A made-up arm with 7 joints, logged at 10 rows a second.
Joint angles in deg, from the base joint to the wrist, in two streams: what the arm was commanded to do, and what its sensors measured. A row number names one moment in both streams.
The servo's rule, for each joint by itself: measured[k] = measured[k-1] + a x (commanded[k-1-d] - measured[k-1]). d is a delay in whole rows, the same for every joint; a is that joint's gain. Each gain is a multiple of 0.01, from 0.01 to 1. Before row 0 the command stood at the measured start. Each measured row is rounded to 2 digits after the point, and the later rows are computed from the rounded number. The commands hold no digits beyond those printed.
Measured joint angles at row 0:
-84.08, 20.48, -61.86, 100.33, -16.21, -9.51, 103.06
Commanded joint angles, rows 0 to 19:
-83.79, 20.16, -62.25, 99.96, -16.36, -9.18, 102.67
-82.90, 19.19, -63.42, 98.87, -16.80, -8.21, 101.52
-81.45, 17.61, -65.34, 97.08, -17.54, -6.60, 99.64
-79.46, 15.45, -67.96, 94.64, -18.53, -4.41, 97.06
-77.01, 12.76, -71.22, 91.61, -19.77, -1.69, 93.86
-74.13, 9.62, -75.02, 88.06, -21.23, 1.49, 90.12
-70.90, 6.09, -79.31, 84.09, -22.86, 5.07, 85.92
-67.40, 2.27, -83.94, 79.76, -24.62, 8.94, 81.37
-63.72, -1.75, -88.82, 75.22, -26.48, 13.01, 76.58
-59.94, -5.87, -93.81, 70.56, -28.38, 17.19, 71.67
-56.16, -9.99, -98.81, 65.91, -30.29, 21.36, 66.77
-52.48, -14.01, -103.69, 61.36, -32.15, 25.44, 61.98
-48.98, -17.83, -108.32, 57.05, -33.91, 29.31, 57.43
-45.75, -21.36, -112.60, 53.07, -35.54, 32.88, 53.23
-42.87, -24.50, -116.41, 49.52, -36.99, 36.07, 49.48
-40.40, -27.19, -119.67, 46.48, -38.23, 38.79, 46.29
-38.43, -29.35, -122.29, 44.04, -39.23, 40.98, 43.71
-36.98, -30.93, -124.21, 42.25, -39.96, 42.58, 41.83
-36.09, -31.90, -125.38, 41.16, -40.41, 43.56, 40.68
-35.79, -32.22, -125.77, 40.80, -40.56, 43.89, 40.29
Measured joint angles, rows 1 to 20:
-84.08, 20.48, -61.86, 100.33, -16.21, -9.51, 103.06
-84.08, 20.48, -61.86, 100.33, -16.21, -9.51, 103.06
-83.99, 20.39, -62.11, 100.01, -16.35, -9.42, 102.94
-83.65, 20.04, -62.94, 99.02, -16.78, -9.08, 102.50
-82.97, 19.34, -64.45, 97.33, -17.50, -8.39, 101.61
-81.88, 18.21, -66.66, 94.99, -18.48, -7.28, 100.20
-80.37, 16.63, -69.53, 92.05, -19.71, -5.71, 98.23
-78.44, 14.60, -72.99, 88.58, -21.15, -3.69, 95.72
-76.10, 12.13, -76.97, 84.67, -22.77, -1.24, 92.68
-73.40, 9.27, -81.36, 80.40, -24.53, 1.61, 89.17
-70.40, 6.07, -86.06, 75.89, -26.38, 4.80, 85.27
-67.16, 2.61, -90.94, 71.25, -28.28, 8.27, 81.05
-63.75, -1.04, -95.90, 66.60, -30.19, 11.94, 76.62
-60.26, -4.80, -100.81, 62.04, -32.05, 15.72, 72.08
-56.76, -8.58, -105.54, 57.70, -33.82, 19.53, 67.54
-53.35, -12.29, -109.99, 53.67, -35.45, 23.27, 63.10
-50.10, -15.83, -114.03, 50.06, -36.91, 26.85, 58.88
-47.09, -19.12, -117.58, 46.95, -38.16, 30.19, 54.98
-44.41, -22.09, -120.55, 44.42, -39.18, 33.21, 51.49
-42.11, -24.65, -122.86, 42.53, -39.92, 35.83, 48.50
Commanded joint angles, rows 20 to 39:
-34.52, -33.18, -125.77, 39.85, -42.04, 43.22, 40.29
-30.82, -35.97, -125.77, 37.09, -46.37, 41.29, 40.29
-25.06, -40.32, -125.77, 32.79, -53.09, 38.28, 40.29
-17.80, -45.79, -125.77, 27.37, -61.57, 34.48, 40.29
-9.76, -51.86, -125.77, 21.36, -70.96, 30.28, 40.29
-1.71, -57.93, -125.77, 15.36, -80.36, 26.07, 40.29
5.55, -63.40, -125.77, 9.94, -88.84, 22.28, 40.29
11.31, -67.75, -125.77, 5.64, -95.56, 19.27, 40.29
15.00, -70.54, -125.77, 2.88, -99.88, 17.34, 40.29
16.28, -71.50, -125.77, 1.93, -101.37, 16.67, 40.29
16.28, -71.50, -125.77, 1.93, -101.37, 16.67, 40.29
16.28, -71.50, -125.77, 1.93, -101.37, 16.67, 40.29
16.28, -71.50, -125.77, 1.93, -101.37, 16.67, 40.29
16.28, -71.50, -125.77, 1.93, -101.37, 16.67, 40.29
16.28, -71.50, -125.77, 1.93, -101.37, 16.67, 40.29
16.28, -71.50, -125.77, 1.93, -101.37, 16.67, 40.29
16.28, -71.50, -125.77, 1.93, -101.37, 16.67, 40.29
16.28, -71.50, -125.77, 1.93, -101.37, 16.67, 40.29
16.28, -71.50, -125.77, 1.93, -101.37, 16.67, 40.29
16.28, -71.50, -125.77, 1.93, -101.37, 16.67, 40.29
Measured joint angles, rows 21 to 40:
-40.24, -26.75, -124.45, 41.34, -40.39, 37.99, 46.08
-38.86, -28.34, -125.28, 40.87, -40.55, 39.64, 44.29
-37.51, -29.74, -125.59, 39.98, -41.97, 40.64, 43.05
-35.44, -31.55, -125.70, 37.47, -46.15, 40.82, 42.19
-32.22, -34.09, -125.74, 33.40, -52.74, 40.11, 41.60
-27.75, -37.48, -125.76, 28.15, -61.13, 38.53, 41.19
-22.17, -41.65, -125.77, 22.24, -70.47, 36.22, 40.91
-15.83, -46.37, -125.77, 16.25, -79.87, 33.38, 40.72
-9.20, -51.31, -125.77, 10.76, -88.39, 30.27, 40.59
-2.84, -56.08, -125.77, 6.31, -95.20, 27.19, 40.50
2.69, -60.27, -125.77, 3.33, -99.65, 24.43, 40.43
6.90, -63.53, -125.77, 2.11, -101.28, 22.26, 40.39
9.81, -65.84, -125.77, 1.95, -101.37, 20.69, 40.36
11.82, -67.48, -125.77, 1.93, -101.37, 19.56, 40.34
13.20, -68.65, -125.77, 1.93, -101.37, 18.75, 40.32
14.15, -69.48, -125.77, 1.93, -101.37, 18.17, 40.31
14.81, -70.07, -125.77, 1.93, -101.37, 17.75, 40.30
15.27, -70.48, -125.77, 1.93, -101.37, 17.45, 40.30
15.58, -70.78, -125.77, 1.93, -101.37, 17.23, 40.30
15.80, -70.99, -125.77, 1.93, -101.37, 17.07, 40.30

